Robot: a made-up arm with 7 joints.
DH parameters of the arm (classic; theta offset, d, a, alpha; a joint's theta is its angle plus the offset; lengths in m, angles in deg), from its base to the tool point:
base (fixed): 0 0 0 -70
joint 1: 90 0 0 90
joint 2: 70 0 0 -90
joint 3: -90 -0.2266 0.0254 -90
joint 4: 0 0 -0.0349 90
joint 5: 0 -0.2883 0 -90
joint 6: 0 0 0 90
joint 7: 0 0 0 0
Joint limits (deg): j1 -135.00..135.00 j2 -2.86..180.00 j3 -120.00..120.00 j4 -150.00..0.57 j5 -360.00..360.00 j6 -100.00..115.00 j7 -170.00..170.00
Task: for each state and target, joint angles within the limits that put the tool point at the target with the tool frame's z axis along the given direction. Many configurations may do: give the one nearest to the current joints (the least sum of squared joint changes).
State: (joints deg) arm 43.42 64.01 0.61 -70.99 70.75 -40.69 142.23
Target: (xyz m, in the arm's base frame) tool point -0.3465 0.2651 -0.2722 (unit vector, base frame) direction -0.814 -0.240 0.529
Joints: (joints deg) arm 58.40 45.35 -29.07 -27.99 38.94 -87.95 142.23
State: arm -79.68 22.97 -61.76 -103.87 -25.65 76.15 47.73
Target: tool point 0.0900 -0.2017 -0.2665 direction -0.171 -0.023 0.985
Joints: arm -32.11 28.37 -93.77 -110.46 18.97 81.70 47.73
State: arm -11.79 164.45 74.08 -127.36 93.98 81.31 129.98
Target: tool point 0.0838 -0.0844 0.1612 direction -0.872 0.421 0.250
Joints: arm -1.62 116.06 63.65 -149.88 87.33 53.91 129.98
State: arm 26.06 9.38 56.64 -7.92 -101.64 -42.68 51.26
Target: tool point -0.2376 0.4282 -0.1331 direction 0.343 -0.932 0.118
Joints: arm 34.89 45.62 103.35 -37.07 -142.13 -7.92 51.26
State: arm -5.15 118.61 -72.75 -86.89 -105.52 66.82 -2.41
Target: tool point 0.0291 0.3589 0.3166 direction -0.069 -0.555 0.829
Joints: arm 27.12 161.94 -102.30 -58.35 -138.90 77.03 -2.41
